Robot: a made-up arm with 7 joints.
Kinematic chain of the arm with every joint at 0, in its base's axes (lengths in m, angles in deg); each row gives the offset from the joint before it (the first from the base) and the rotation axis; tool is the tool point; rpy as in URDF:
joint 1: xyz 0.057 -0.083 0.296 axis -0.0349 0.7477 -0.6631
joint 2: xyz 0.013 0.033 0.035 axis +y
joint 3: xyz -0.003 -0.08 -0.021 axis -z
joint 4: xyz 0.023 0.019 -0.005 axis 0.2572 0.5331 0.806
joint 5: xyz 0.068 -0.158 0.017 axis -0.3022 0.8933 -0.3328
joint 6: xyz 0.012 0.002 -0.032 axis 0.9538 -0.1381 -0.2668
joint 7: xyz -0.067 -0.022 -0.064 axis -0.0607 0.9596 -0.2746
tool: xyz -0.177 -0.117 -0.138 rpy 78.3 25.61 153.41
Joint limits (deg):
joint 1: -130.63..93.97
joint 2: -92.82..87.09
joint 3: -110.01..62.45
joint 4: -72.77..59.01
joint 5: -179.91..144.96
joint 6: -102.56..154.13
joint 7: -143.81..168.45
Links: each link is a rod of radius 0.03 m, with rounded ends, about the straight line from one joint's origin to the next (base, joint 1, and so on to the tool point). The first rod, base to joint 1, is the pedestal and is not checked.
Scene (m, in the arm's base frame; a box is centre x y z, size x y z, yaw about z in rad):
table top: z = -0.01
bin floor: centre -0.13 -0.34 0 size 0.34 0.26 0.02 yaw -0.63
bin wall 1: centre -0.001 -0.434 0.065 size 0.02 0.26 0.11 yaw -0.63
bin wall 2: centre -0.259 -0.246 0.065 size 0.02 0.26 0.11 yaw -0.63
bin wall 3: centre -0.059 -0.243 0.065 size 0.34 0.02 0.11 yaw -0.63
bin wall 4: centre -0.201 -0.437 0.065 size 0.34 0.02 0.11 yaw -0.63
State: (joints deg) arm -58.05 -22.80 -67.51 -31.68 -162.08 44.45 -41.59
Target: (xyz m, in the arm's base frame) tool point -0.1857 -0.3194 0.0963
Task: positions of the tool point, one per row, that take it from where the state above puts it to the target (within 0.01 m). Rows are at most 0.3 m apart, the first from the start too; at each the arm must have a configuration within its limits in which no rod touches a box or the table.
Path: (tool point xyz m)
1: -0.1814 -0.0204 0.5242
2: 0.0300 -0.0401 0.7062
3: 0.2551 -0.1818 0.6888
4: 0.3277 -0.3342 0.5356
5: 0.2681 -0.3928 0.3895
6: 0.1977 -0.4688 0.3617
7: 0.1388 -0.5029 0.3377
8: 0.0672 -0.5078 0.2803
9: -0.0551 -0.4578 0.2158
10: -0.1857 -0.3194 0.2031
11: -0.1857 -0.3194 0.0963

